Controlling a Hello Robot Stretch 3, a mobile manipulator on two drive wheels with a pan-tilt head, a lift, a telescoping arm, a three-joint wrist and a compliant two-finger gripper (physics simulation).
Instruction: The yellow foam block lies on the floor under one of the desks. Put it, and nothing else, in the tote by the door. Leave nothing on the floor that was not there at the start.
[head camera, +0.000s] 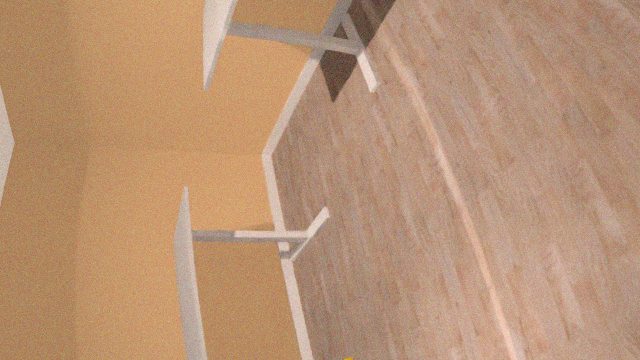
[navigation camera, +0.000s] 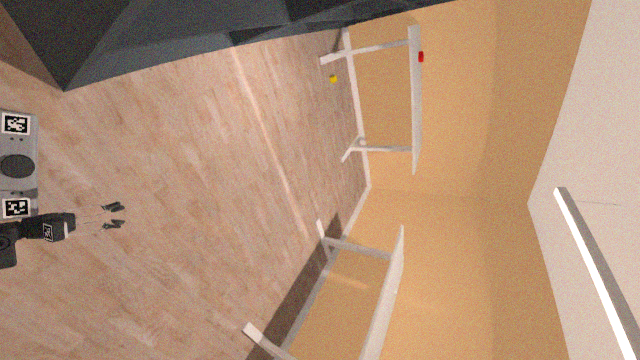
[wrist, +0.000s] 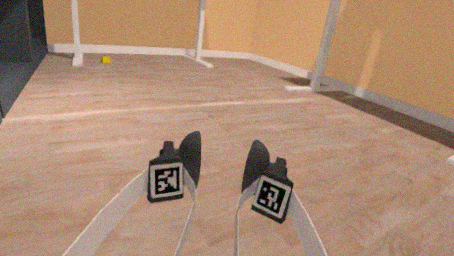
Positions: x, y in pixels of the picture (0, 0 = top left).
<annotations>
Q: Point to an orange wall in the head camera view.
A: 112, 121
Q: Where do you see the gripper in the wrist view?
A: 224, 154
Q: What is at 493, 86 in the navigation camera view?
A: An orange wall.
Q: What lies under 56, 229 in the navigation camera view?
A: The gripper.
</annotations>
